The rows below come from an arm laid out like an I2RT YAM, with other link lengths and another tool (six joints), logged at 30 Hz.
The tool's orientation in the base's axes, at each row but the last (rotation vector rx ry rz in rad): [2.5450, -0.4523, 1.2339]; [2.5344, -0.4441, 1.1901]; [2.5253, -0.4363, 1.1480]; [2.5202, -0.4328, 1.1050]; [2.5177, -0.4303, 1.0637]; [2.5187, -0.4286, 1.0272]
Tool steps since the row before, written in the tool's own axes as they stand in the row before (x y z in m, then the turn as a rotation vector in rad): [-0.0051, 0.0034, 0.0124, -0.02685, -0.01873, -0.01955]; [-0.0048, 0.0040, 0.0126, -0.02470, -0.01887, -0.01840]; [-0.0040, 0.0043, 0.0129, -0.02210, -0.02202, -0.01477]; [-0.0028, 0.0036, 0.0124, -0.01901, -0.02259, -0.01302]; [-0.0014, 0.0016, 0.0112, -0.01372, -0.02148, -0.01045]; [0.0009, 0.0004, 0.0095, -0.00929, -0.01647, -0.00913]
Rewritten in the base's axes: [0.0044, -0.0070, -0.0111, -0.02223, 0.02869, -0.01169]; [0.0041, -0.0079, -0.0109, -0.02008, 0.02804, -0.01074]; [0.0043, -0.0087, -0.0103, -0.01476, 0.02899, -0.01153]; [0.0047, -0.0082, -0.0092, -0.01140, 0.02833, -0.01044]; [0.0053, -0.0063, -0.0079, -0.00674, 0.02549, -0.00798]; [0.0061, -0.0048, -0.0055, -0.00499, 0.01989, -0.00450]
